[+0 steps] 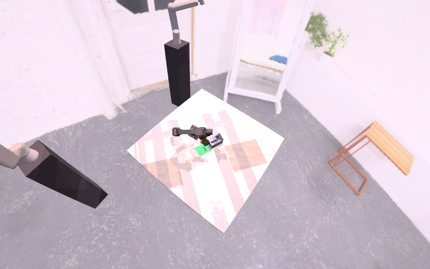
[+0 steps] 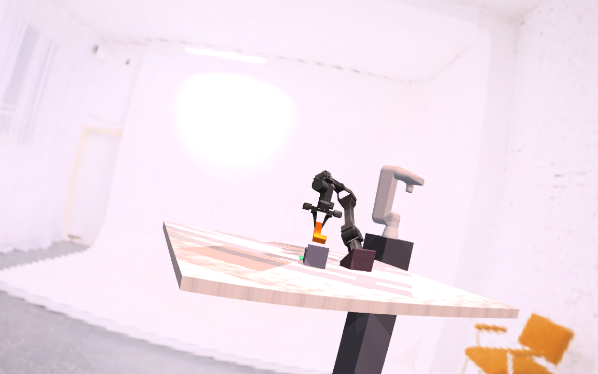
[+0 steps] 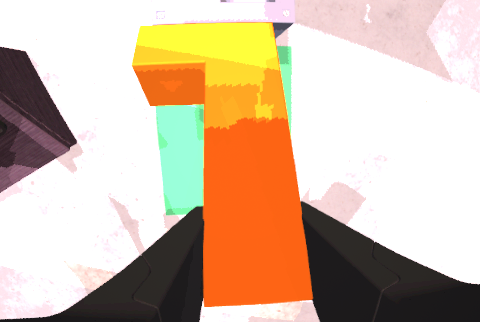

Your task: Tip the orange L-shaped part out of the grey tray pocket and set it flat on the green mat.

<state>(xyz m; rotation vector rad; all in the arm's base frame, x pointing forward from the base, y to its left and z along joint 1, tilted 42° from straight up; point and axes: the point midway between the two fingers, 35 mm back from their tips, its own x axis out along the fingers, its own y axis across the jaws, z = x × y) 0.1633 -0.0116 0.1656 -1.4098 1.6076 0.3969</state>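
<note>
My gripper tip is 4 cm to the right of the orange L-shaped part and 3 cm above it. Round my gripper tip: green mat: 17 cm below, 1 cm to the left.
</note>
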